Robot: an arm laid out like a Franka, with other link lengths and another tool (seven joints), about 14 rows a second.
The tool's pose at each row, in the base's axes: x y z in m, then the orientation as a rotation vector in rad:
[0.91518, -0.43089, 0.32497, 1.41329, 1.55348, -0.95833]
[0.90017, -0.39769, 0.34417, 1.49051, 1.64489, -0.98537]
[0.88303, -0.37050, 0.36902, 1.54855, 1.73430, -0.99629]
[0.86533, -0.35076, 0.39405, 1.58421, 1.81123, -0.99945]
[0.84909, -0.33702, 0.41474, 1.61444, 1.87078, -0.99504]
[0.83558, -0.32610, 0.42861, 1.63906, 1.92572, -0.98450]
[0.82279, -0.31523, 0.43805, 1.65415, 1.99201, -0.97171]
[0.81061, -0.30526, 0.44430, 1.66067, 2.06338, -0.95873]
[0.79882, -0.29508, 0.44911, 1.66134, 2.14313, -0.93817]
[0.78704, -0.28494, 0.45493, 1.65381, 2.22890, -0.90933]
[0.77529, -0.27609, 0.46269, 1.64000, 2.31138, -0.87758]
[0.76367, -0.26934, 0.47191, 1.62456, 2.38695, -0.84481]
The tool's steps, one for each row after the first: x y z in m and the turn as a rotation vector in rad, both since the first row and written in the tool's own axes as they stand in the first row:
[-0.00436, -0.01241, -0.03903, 0.06075, 0.09510, -0.04557]
[-0.01613, -0.02753, -0.07485, 0.10110, 0.18130, -0.08891]
[-0.03089, -0.04385, -0.10393, 0.12474, 0.24848, -0.12772]
[-0.04400, -0.05915, -0.12571, 0.14100, 0.30340, -0.15421]
[-0.05202, -0.07188, -0.14208, 0.15083, 0.35365, -0.17702]
[-0.05600, -0.08384, -0.15664, 0.15529, 0.40614, -0.20855]
[-0.05740, -0.09522, -0.16911, 0.15622, 0.45721, -0.24540]
[-0.05741, -0.10617, -0.18118, 0.15141, 0.51244, -0.28602]
[-0.05838, -0.11713, -0.19361, 0.13954, 0.56959, -0.32950]
[-0.06162, -0.12819, -0.20559, 0.12410, 0.62275, -0.37179]
[-0.06703, -0.13933, -0.21620, 0.10809, 0.67161, -0.41020]

